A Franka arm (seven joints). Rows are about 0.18 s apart.
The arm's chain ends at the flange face. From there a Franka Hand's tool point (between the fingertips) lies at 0.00 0.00 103.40 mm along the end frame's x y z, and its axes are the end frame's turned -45 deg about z.
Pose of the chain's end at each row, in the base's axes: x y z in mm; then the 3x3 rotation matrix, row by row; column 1 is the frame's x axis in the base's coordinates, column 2 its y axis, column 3 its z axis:
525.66 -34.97 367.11; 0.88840 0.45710 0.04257; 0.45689 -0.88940 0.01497; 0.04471 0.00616 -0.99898
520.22 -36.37 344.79; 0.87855 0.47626 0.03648; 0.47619 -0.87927 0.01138; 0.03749 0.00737 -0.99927
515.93 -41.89 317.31; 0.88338 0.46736 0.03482; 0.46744 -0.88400 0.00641; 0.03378 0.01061 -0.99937
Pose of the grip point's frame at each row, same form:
530.06 -33.42 263.82; 0.30498 0.95141 0.04257; 0.95197 -0.30583 0.01497; 0.02726 0.03597 -0.99898
523.99 -35.19 241.47; 0.28446 0.95800 0.03648; 0.95845 -0.28502 0.01138; 0.02130 0.03172 -0.99927
519.53 -41.23 213.98; 0.29417 0.95512 0.03482; 0.95561 -0.29455 0.00641; 0.01638 0.03139 -0.99937

